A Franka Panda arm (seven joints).
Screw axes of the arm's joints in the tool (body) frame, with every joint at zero. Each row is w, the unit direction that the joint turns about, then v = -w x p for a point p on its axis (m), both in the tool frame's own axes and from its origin. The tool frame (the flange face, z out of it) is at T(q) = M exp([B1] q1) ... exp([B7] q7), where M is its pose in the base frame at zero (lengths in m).
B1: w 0 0 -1 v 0 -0.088 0
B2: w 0 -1 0 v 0.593 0 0.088
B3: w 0 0 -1 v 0 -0.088 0
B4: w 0 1 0 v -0.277 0 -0.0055
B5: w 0 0 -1 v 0 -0.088 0
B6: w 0 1 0 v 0.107 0 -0.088
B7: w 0 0 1 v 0 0 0
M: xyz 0.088 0 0.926 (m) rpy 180 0 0 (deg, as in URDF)
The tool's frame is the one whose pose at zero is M.
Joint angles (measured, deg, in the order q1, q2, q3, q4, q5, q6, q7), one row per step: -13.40, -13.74, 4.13, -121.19, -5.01, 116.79, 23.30; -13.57, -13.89, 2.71, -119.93, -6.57, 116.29, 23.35; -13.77, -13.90, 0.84, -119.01, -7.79, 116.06, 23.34; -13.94, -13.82, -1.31, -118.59, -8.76, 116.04, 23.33; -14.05, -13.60, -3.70, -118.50, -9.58, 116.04, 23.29; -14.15, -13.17, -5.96, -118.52, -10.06, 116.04, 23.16; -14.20, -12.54, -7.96, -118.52, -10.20, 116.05, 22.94; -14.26, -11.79, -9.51, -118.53, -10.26, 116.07, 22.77; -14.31, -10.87, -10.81, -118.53, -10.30, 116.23, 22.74; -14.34, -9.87, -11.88, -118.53, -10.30, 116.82, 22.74; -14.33, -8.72, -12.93, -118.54, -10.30, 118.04, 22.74; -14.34, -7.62, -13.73, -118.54, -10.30, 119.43, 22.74; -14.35, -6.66, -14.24, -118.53, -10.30, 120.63, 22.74; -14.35, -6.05, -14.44, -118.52, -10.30, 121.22, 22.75
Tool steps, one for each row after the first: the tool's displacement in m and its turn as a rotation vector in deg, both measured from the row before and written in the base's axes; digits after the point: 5 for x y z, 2 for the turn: -0.00162, -0.01619, 0.01164, -1.32, -0.71, -1.19; -0.00308, -0.02037, 0.00790, -0.87, -0.54, -1.70; -0.00480, -0.02230, 0.00296, -0.49, -0.20, -2.00; -0.00627, -0.02358, -0.00136, -0.19, 0.22, -2.18; -0.00615, -0.02182, -0.00439, 0.16, 0.48, -2.05; -0.00503, -0.01868, -0.00608, 0.43, 0.58, -1.75; -0.00355, -0.01463, -0.00715, 0.43, 0.69, -1.39; -0.00214, -0.01242, -0.00827, 0.38, 0.70, -1.26; -0.00050, -0.01038, -0.00817, 0.21, 0.38, -1.00; 0.00088, -0.01018, -0.00851, -0.02, -0.03, -0.86; 0.00175, -0.00824, -0.00764, -0.18, -0.22, -0.61; 0.00220, -0.00561, -0.00658, -0.20, -0.18, -0.35; 0.00167, -0.00238, -0.00444, -0.08, 0.04, -0.13
